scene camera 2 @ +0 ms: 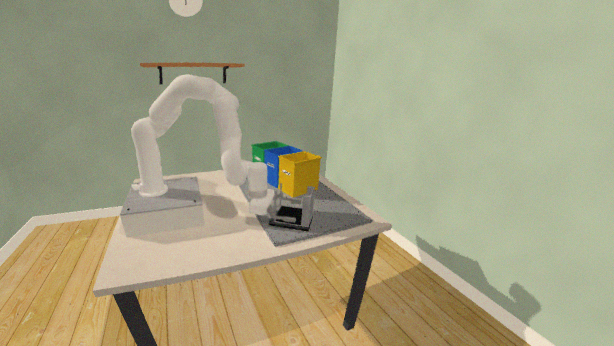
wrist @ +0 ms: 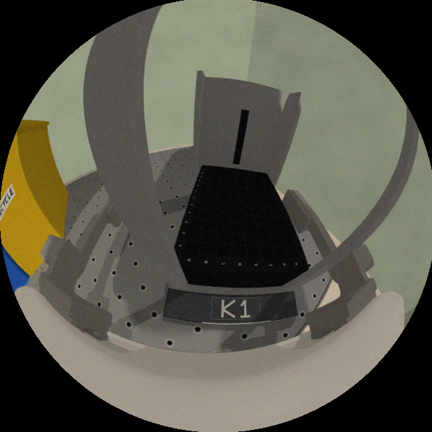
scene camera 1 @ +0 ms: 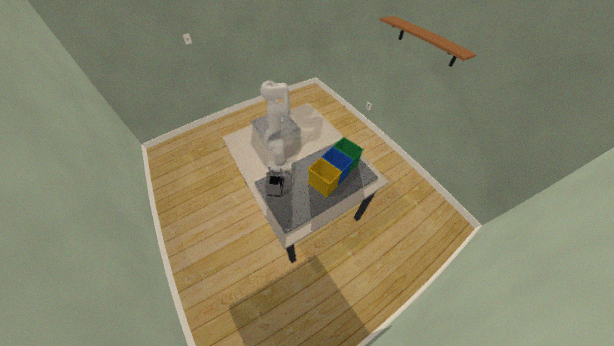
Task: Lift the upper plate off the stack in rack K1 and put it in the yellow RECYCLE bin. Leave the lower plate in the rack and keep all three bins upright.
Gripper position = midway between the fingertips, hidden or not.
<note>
In view: my gripper (wrist: 210, 189), a yellow recycle bin (scene camera 2: 298, 170) and a black plate (wrist: 235, 229).
The yellow recycle bin shows as well in scene camera 1 (scene camera 1: 323, 176).
</note>
